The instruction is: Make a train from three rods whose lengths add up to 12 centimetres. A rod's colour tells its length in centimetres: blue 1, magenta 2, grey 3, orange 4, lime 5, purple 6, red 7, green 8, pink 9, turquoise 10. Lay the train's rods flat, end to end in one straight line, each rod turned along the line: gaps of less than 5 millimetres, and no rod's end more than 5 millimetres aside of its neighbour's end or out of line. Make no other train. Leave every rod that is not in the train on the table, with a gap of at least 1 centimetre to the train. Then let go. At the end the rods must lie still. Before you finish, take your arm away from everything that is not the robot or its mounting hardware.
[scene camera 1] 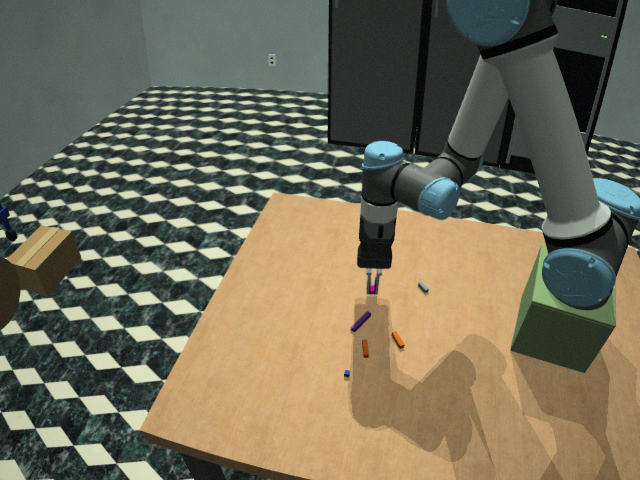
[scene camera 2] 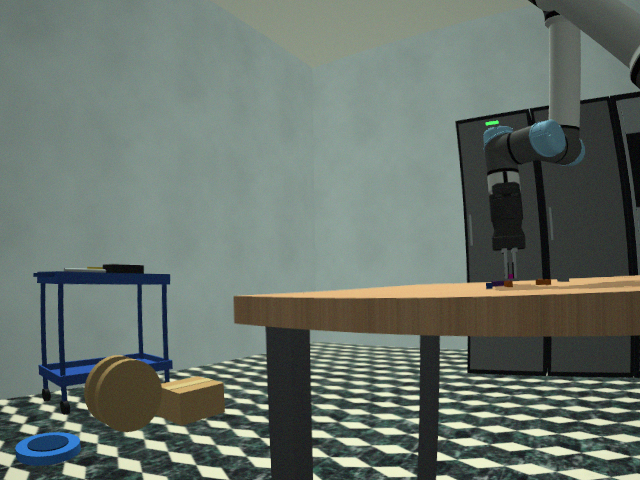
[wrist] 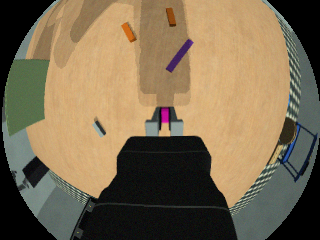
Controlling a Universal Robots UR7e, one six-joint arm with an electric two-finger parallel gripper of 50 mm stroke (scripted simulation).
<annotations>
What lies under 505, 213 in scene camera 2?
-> The gripper.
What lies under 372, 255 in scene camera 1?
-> The gripper.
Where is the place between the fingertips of the gripper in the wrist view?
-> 165, 113
</annotations>
